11 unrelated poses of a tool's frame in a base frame.
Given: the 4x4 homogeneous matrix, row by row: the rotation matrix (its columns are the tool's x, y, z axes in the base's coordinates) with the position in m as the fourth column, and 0 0 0 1 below. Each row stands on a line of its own.
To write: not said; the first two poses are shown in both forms.
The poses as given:
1:
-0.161, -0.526, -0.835, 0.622
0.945, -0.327, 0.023, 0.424
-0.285, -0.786, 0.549, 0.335
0, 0, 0, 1
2:
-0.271, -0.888, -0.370, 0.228
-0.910, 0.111, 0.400, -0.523
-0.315, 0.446, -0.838, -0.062
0, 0, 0, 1
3:
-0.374, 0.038, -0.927, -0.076
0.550, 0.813, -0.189, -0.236
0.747, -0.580, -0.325, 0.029
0, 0, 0, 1
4:
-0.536, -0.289, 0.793, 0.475
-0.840, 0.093, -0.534, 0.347
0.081, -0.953, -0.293, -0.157
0, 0, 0, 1
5:
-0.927, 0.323, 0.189, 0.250
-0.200, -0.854, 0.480, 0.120
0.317, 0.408, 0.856, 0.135
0, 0, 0, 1
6:
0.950, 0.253, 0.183, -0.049
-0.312, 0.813, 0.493, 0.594
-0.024, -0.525, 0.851, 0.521
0, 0, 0, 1
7:
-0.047, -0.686, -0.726, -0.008
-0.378, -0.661, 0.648, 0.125
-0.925, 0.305, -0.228, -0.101
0, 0, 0, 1
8:
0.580, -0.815, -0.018, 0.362
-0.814, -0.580, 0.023, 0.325
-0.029, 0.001, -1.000, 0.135
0, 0, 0, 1
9:
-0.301, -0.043, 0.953, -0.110
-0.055, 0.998, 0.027, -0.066
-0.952, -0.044, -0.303, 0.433
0, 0, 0, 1
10:
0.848, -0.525, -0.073, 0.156
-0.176, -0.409, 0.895, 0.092
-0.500, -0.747, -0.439, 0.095
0, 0, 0, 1
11:
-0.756, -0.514, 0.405, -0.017
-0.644, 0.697, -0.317, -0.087
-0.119, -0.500, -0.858, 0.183
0, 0, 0, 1
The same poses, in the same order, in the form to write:
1: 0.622, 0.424, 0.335; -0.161, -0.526, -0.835; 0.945, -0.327, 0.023; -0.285, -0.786, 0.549
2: 0.228, -0.523, -0.062; -0.271, -0.888, -0.370; -0.910, 0.111, 0.400; -0.315, 0.446, -0.838
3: -0.076, -0.236, 0.029; -0.374, 0.038, -0.927; 0.550, 0.813, -0.189; 0.747, -0.580, -0.325
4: 0.475, 0.347, -0.157; -0.536, -0.289, 0.793; -0.840, 0.093, -0.534; 0.081, -0.953, -0.293
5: 0.250, 0.120, 0.135; -0.927, 0.323, 0.189; -0.200, -0.854, 0.480; 0.317, 0.408, 0.856
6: -0.049, 0.594, 0.521; 0.950, 0.253, 0.183; -0.312, 0.813, 0.493; -0.024, -0.525, 0.851
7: -0.008, 0.125, -0.101; -0.047, -0.686, -0.726; -0.378, -0.661, 0.648; -0.925, 0.305, -0.228
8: 0.362, 0.325, 0.135; 0.580, -0.815, -0.018; -0.814, -0.580, 0.023; -0.029, 0.001, -1.000
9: -0.110, -0.066, 0.433; -0.301, -0.043, 0.953; -0.055, 0.998, 0.027; -0.952, -0.044, -0.303
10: 0.156, 0.092, 0.095; 0.848, -0.525, -0.073; -0.176, -0.409, 0.895; -0.500, -0.747, -0.439
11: -0.017, -0.087, 0.183; -0.756, -0.514, 0.405; -0.644, 0.697, -0.317; -0.119, -0.500, -0.858
